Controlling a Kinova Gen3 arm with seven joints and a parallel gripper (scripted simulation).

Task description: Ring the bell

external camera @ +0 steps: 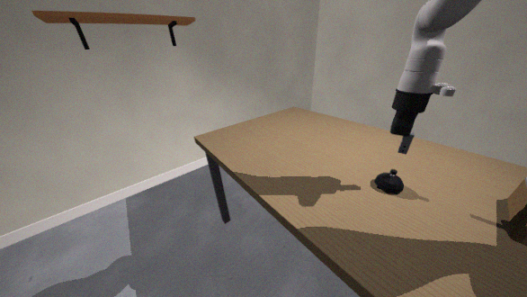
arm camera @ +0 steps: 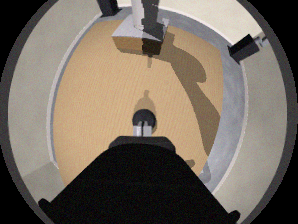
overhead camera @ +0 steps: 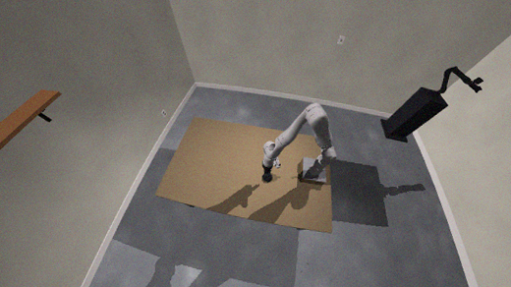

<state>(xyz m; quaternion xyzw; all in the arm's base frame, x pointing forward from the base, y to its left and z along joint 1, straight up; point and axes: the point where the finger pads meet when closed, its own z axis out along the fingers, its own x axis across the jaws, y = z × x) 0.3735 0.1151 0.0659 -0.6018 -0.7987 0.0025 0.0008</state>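
Now: hand 10 cm above the bell button. The rest, counted from my hand: black dome bell 11 cm below.
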